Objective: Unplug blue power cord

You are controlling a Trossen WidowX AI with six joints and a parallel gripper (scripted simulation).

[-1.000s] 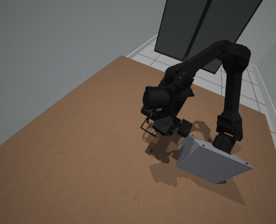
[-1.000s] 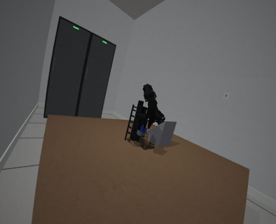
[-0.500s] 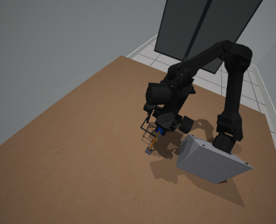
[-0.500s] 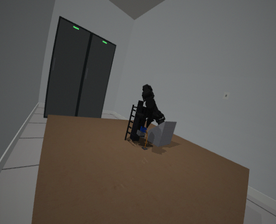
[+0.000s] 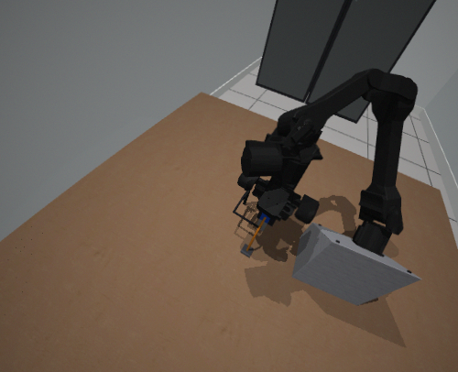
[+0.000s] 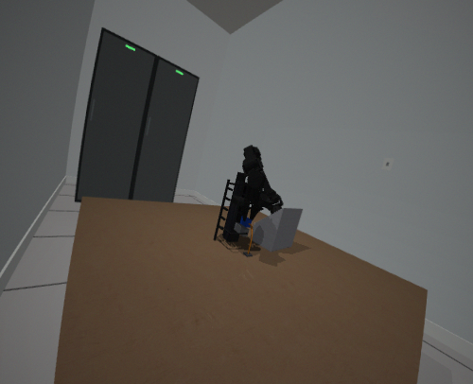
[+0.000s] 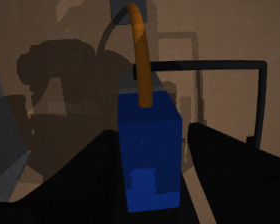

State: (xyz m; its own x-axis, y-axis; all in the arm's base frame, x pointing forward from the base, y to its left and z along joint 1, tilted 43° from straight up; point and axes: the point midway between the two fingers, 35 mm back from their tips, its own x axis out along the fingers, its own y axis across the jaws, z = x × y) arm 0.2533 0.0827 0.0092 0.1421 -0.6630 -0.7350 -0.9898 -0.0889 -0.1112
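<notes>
Right now my gripper tip is 3 cm to the left of the blue plug.
</notes>
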